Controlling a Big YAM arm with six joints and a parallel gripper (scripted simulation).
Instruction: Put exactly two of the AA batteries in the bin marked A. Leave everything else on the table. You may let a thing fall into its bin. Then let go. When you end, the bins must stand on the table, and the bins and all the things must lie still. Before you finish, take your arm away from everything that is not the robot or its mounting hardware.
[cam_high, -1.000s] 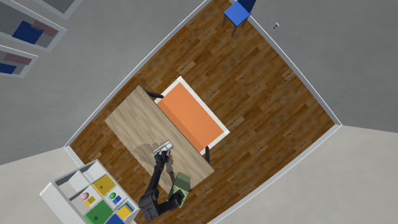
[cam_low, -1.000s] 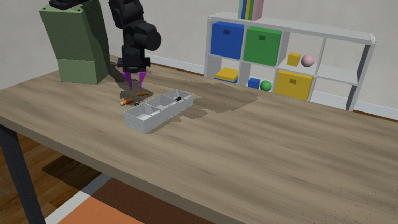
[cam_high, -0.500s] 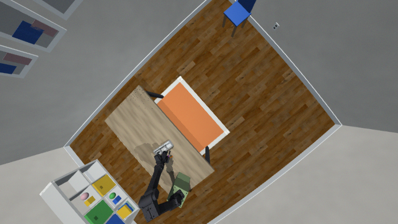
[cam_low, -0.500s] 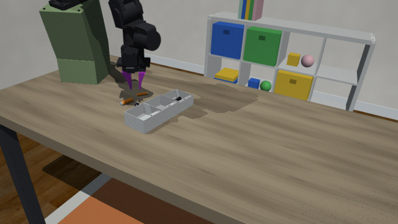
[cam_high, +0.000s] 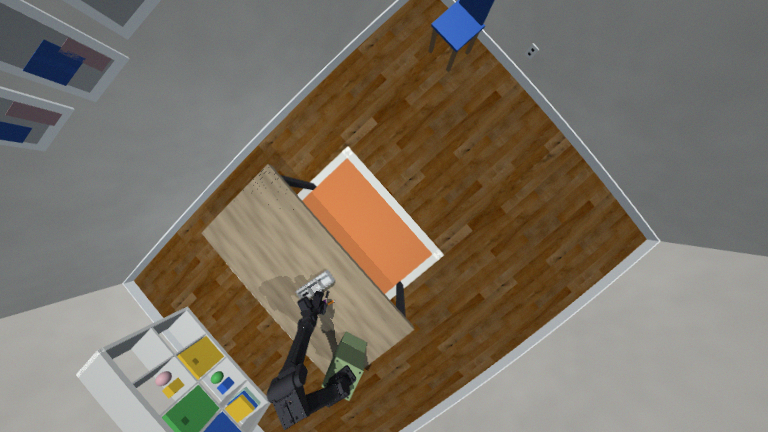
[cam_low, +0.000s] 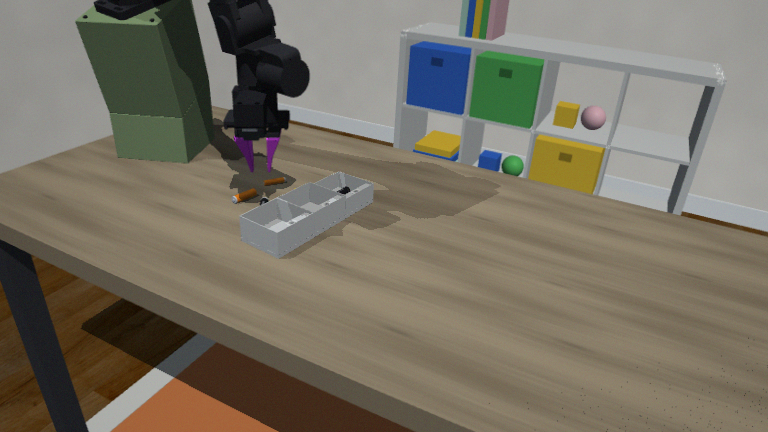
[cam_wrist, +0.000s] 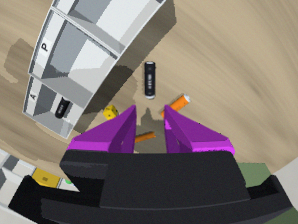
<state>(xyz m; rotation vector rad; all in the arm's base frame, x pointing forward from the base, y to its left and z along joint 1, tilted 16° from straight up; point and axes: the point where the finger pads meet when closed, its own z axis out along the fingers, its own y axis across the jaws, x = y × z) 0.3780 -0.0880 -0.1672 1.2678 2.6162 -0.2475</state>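
The orange AA battery lies 6 cm behind my hand, 1 cm to the left of it and 8 cm below it. Round my hand: yellow cube: 2 cm ahead, 8 cm to the left, 8 cm below; then grey three-compartment bin: 9 cm ahead, 2 cm to the left, 6 cm below; then orange battery: 6 cm behind, 10 cm to the left, 8 cm below.
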